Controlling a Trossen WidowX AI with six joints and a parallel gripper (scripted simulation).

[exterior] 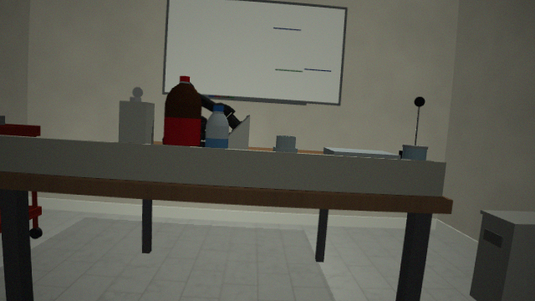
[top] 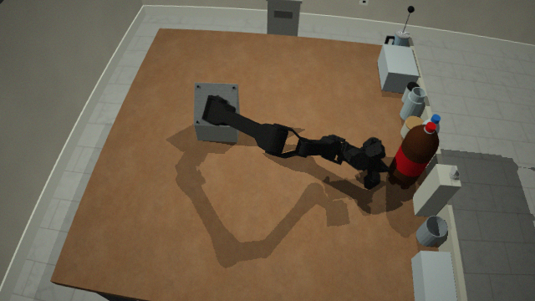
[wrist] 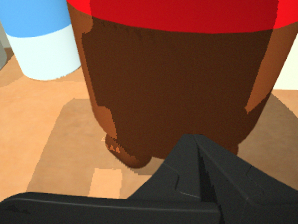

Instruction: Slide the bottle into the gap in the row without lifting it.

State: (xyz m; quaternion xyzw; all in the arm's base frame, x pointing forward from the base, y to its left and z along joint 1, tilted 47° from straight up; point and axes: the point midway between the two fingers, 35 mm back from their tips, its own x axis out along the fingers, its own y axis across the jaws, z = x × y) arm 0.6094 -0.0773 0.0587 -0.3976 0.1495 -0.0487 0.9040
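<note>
The cola bottle lies 90 mm ahead of my hand, 10 mm to the left of it and 90 mm above it. The rest, counted from my hand: grey cup (170 mm ahead, 210 mm to the right, 40 mm below); then blue-capped water bottle (160 mm ahead, 130 mm to the left, 50 mm above); then cork-lidded jar (140 mm ahead, 220 mm to the left, 20 mm below).
</note>
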